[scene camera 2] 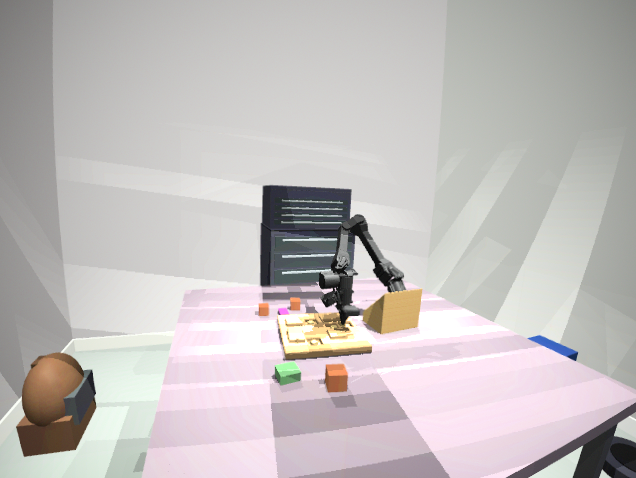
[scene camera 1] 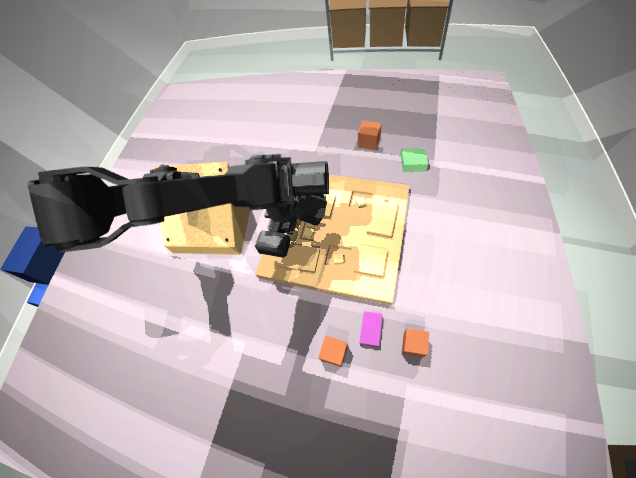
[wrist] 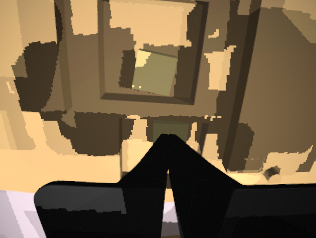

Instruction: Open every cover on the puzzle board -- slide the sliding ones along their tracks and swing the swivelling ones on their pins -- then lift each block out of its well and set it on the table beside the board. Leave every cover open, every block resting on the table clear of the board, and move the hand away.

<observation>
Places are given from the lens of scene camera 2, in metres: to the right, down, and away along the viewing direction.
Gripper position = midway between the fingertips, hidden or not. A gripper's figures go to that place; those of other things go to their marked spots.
my gripper [scene camera 2: 342, 324]: 0.10, 0.34, 1.13
wooden puzzle board [scene camera 2: 356, 343]: 0.13, 0.36, 0.98
</observation>
